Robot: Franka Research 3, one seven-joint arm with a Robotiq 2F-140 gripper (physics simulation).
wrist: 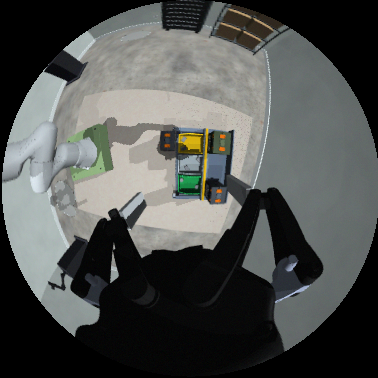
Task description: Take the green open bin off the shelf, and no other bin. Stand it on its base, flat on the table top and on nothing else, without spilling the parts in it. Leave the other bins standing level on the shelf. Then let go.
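Observation:
The green open bin (190, 184) sits in the shelf (205, 167), at the near end of a row of three bins. It is seen from above, and small pale parts show in it. The grey bin (190, 164) is directly beside it, and the yellow bin (191, 144) is beyond the grey one. All three look level. My gripper (183, 190) is open and empty, high above the table top (200, 217). The green bin shows between and a little beyond its fingertips, well below them and apart from them.
A dark box (217, 195) and an olive box (220, 143) with orange latches stand on the shelf's right part. Another dark box (167, 141) is at its left, by the yellow bin. The arm's green base (85, 167) is at the left. A storage rack (256, 50) stands far back.

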